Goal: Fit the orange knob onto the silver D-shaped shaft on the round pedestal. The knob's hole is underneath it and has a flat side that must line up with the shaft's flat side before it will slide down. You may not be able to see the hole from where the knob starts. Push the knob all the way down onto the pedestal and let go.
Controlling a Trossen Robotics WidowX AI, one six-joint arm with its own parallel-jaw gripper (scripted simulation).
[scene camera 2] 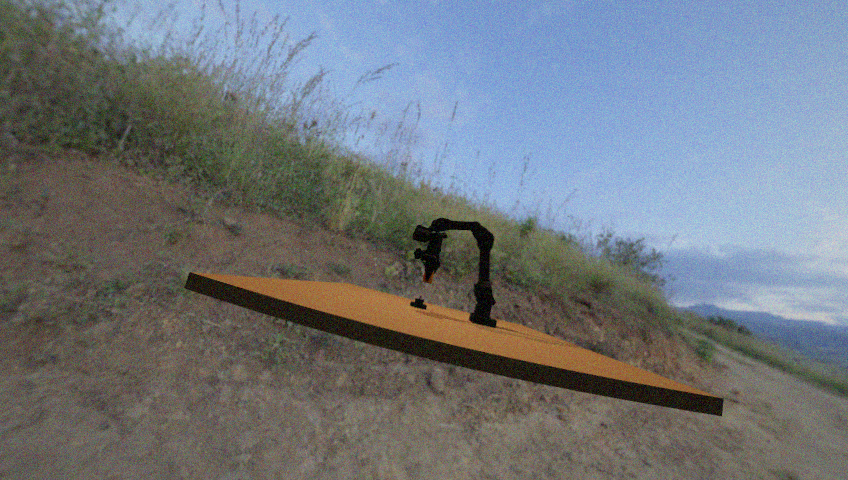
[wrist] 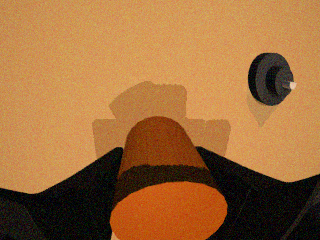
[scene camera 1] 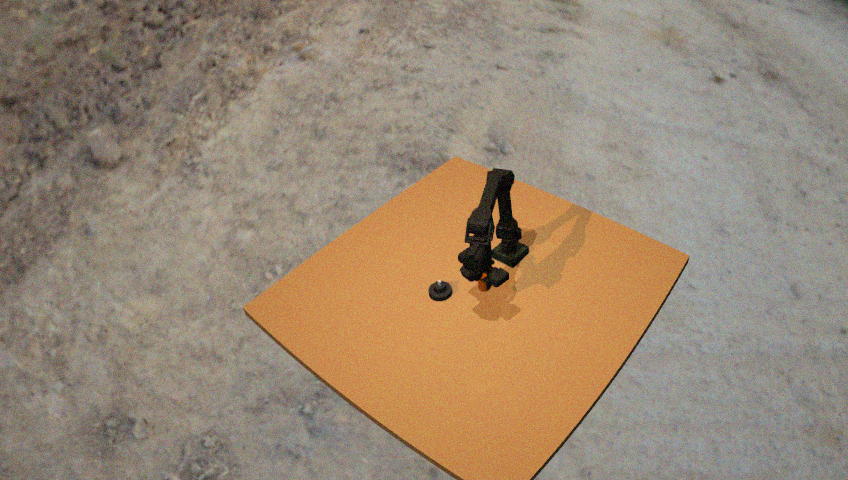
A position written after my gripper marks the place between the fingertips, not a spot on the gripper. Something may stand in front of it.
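Observation:
My gripper, (scene camera 1: 484, 285) and (wrist: 158, 154), is carrying an orange knob (wrist: 163, 180), and there's a round pedestal (wrist: 270, 79) that I can see too.

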